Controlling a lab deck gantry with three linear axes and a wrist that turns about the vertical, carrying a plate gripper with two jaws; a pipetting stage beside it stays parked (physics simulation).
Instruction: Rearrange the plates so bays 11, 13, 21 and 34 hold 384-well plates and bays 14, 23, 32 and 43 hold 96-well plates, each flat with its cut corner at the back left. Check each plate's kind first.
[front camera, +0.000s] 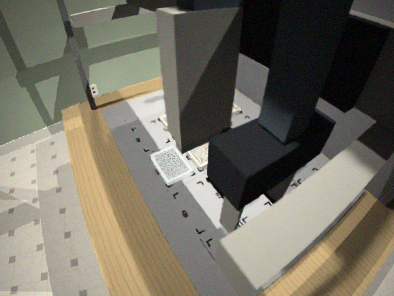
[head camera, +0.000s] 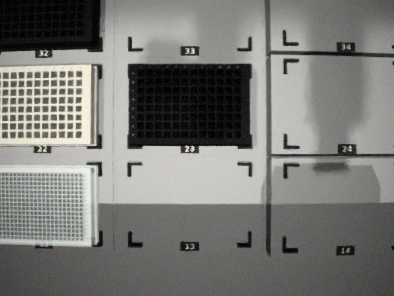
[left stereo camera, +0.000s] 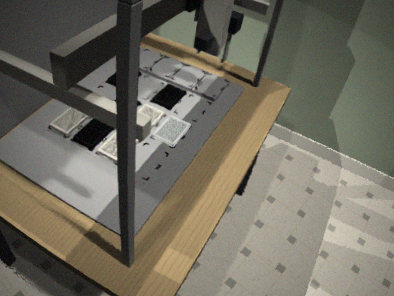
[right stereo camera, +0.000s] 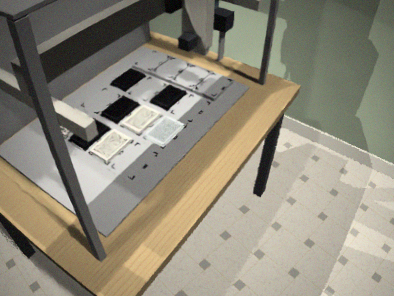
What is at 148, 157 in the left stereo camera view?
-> A bay 11.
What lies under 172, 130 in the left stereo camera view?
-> A pale 384-well plate.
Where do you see my gripper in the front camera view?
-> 250, 212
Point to a pale 384-well plate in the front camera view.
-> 171, 165
